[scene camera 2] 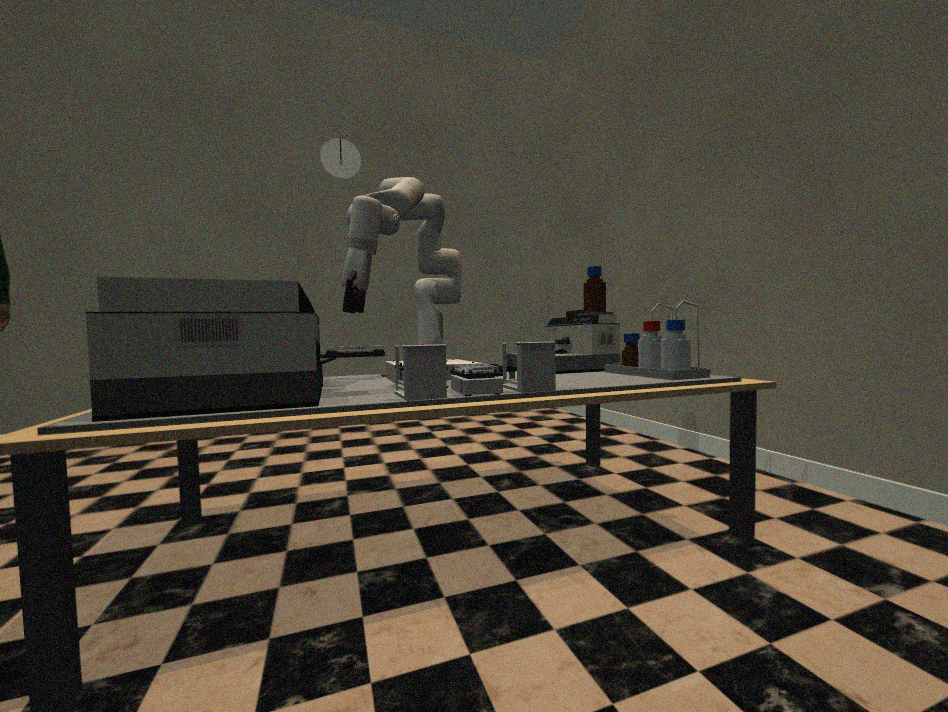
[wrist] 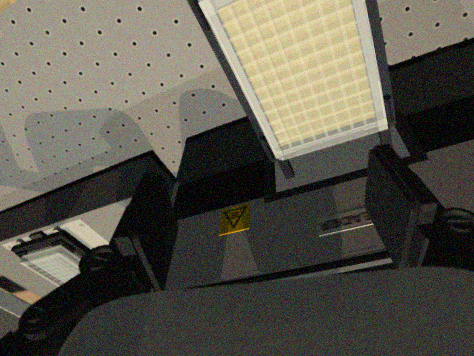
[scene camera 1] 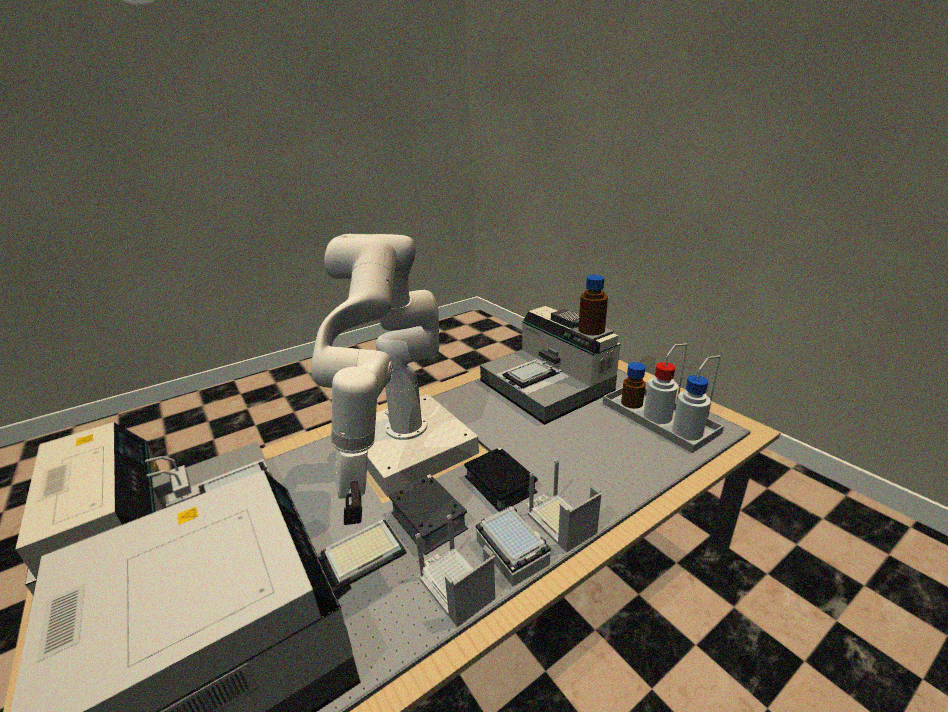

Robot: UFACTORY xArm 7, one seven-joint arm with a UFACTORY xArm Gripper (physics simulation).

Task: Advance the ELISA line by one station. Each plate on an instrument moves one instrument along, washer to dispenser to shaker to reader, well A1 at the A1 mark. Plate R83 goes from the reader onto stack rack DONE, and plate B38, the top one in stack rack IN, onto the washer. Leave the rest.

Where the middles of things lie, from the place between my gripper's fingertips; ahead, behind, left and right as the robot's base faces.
I see my gripper 11 cm above the black plate nest (scene camera 1: pixel 338 585), 2 cm to the left of it and 2 cm short of it. From my hand the other things lie so: blue-tinted plate (scene camera 1: pixel 508 530) 26 cm to the left, 19 cm ahead, 15 cm below.
